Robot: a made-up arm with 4 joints. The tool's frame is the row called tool.
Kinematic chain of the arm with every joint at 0, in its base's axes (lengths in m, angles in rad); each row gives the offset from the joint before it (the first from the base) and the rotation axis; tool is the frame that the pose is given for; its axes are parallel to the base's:
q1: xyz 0 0 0.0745 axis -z
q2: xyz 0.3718 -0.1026 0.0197 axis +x
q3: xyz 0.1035 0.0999 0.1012 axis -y
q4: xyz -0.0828 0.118 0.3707 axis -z
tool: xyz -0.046 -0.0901 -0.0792
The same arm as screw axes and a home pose.
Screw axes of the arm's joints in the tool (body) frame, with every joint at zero. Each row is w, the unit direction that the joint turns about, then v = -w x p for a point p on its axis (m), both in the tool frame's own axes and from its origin. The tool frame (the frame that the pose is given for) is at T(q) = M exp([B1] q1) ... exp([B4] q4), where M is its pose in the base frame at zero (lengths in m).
B1 = (0, 0, -1, 0.0252, -0.3465, 0)
B2 = (1, 0, 0, 0, -0.3927, 0.1278)
B3 = (0, -1, 0, -0.2915, 0, -0.1288)
B4 = (0, 0, -1, -0.0901, 0.046, 0)
M: xyz 0.3465 0.0252 0.4869 (m) rpy 0 0 0 (deg, as in URDF)

